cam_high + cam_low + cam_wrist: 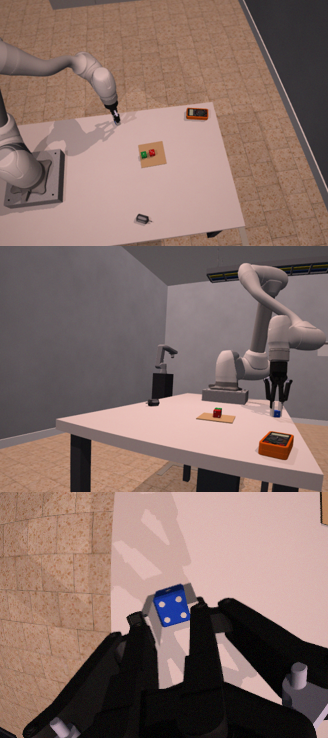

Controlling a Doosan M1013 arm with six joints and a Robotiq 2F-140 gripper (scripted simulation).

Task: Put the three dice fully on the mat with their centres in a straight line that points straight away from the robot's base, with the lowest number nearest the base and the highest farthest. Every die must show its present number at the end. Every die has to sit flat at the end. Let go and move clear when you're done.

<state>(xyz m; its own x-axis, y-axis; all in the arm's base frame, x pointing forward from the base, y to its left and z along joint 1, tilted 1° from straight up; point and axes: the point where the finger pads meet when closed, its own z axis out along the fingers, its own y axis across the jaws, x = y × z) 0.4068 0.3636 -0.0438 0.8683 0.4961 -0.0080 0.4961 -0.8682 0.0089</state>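
The blue die lies 2 cm below my hand. Round my hand: red die (21 cm ahead, 21 cm to the right, 2 cm below); then green die (17 cm ahead, 22 cm to the right, 2 cm below); then tan mat (21 cm ahead, 21 cm to the right, 3 cm below).
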